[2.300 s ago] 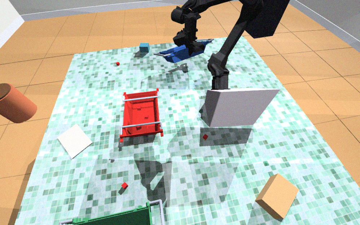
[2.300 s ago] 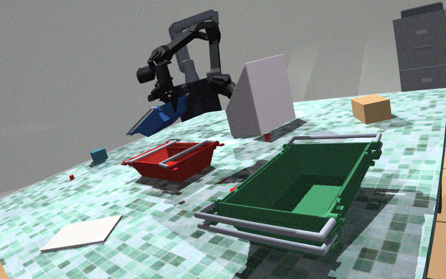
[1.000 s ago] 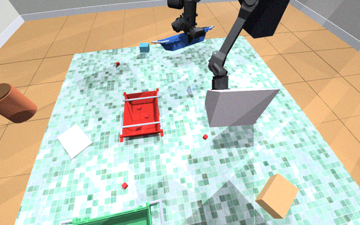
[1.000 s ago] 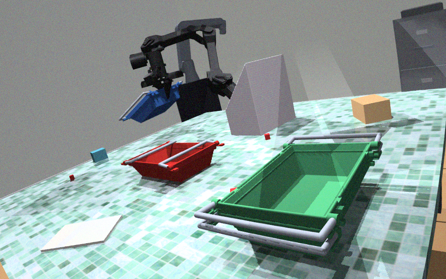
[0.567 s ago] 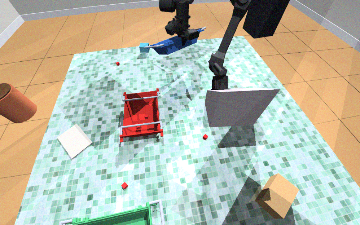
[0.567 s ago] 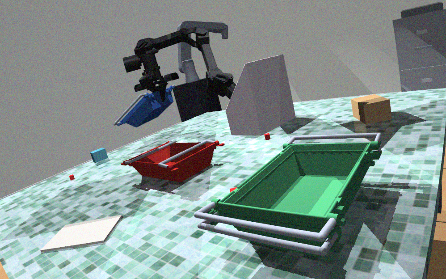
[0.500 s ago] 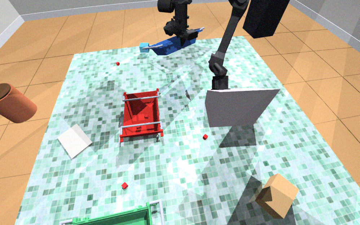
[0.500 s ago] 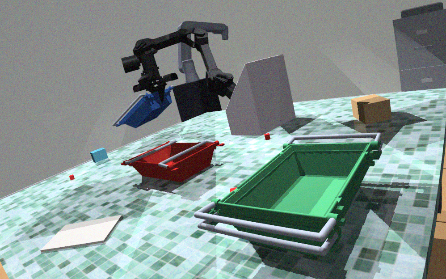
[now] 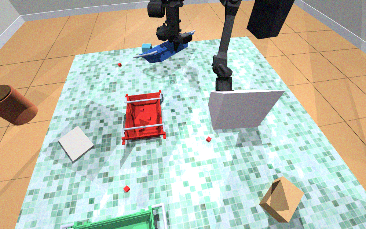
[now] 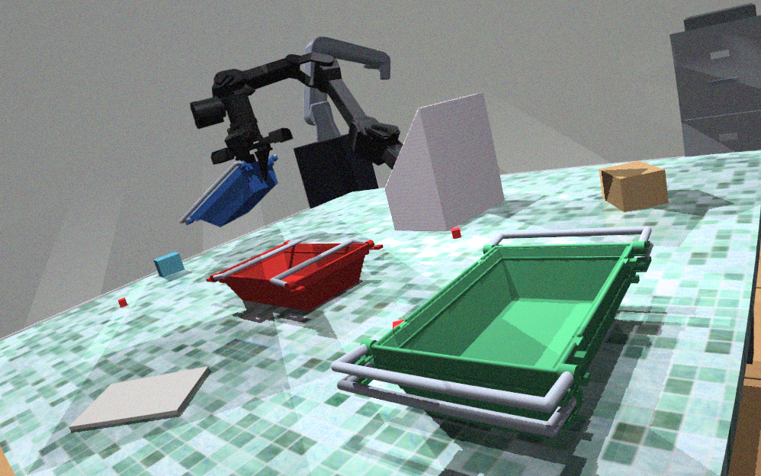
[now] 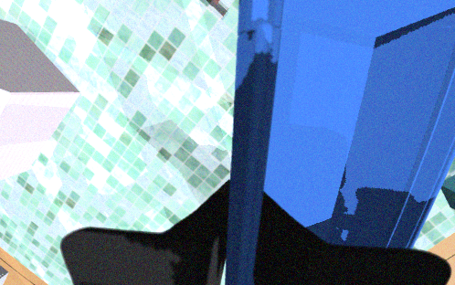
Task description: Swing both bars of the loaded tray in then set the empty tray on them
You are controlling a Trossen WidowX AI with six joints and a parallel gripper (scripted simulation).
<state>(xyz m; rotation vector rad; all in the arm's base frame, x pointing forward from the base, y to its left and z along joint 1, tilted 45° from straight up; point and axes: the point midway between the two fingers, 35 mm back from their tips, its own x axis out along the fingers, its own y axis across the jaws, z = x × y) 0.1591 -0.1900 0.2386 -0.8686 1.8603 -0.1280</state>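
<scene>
My gripper tip is 6 cm to the left of the blue tray and 4 cm short of it. The rest, counted from my gripper tip: tan box: 75 cm to the left, 19 cm behind, 14 cm below; flat white plate: 55 cm ahead, 29 cm to the left, 17 cm below; cyan cube: 32 cm to the right, 15 cm below, 13 cm ahead.
</scene>
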